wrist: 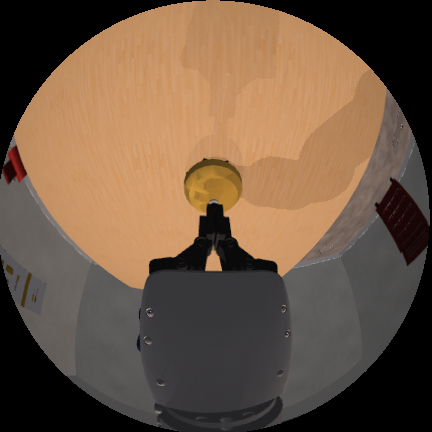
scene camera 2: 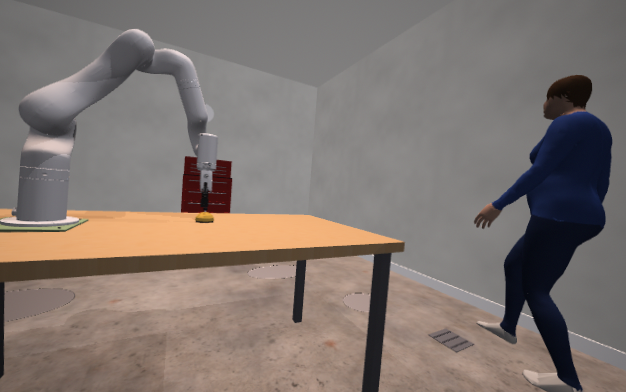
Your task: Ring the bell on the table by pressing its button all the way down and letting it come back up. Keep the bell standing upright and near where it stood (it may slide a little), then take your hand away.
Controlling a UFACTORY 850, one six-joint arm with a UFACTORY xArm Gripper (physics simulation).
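The yellow bell (scene camera 2: 204,218) (wrist: 212,184) stands upright on the wooden table (scene camera 2: 250,235) (wrist: 125,125). My gripper (scene camera 2: 204,210) (wrist: 213,213) is shut with nothing between its fingers and points straight down. Its fingertips are right over the top of the bell, at the button. The black button is hidden by the fingertips; a small light bit of its stem shows just past them in the wrist view. I cannot tell whether the tips touch the button or how far down it is.
A person in blue (scene camera 2: 570,170) stands beyond the table's right end. A red tool cabinet (scene camera 2: 190,192) (wrist: 407,222) stands behind the table. The arm's base (scene camera 2: 42,185) stands at the table's left.
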